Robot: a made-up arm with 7 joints.
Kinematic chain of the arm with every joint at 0, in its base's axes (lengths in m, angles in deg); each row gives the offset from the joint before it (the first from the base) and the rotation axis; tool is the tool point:
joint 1: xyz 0 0 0 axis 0 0.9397 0.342
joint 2: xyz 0 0 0 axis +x
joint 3: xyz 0 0 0 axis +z
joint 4: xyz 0.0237 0 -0.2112 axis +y
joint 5: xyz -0.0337 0 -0.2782 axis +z
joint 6: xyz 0 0 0 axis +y
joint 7: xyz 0 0 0 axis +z
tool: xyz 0 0 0
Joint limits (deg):
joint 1: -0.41..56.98
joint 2: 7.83..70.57
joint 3: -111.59..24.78
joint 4: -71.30..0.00
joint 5: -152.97..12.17
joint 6: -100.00..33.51
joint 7: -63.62..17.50
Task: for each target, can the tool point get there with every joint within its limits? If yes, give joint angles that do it. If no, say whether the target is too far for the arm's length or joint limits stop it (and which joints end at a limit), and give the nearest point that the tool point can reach.
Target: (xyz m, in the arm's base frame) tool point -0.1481 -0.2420 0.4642
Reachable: no: too far | nearest point -0.2824 -0.2806 -0.1683 | short by 0.648 m
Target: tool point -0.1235 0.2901 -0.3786
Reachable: yes | joints 21.26 37.36 -3.74 -12.29 -28.82 5.96 -42.98
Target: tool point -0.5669 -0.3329 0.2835
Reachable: no: too far | nearest point -0.3298 -0.2158 -0.1775 | short by 0.531 m
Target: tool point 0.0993 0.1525 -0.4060
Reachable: yes | joints 22.97 18.51 3.03 -64.77 -95.96 -50.07 -55.34
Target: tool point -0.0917 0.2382 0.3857
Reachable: no: joint limits stop it (at a limit: joint 1, joint 2, joint 4) | nearest point -0.2599 0.4143 -0.0200 | short by 0.473 m
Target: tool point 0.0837 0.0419 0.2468
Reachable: no: joint limits stop it (at a limit: joint 1, joint 2, joint 3, joint 4) | nearest point 0.2518 0.3513 0.0004 | short by 0.430 m
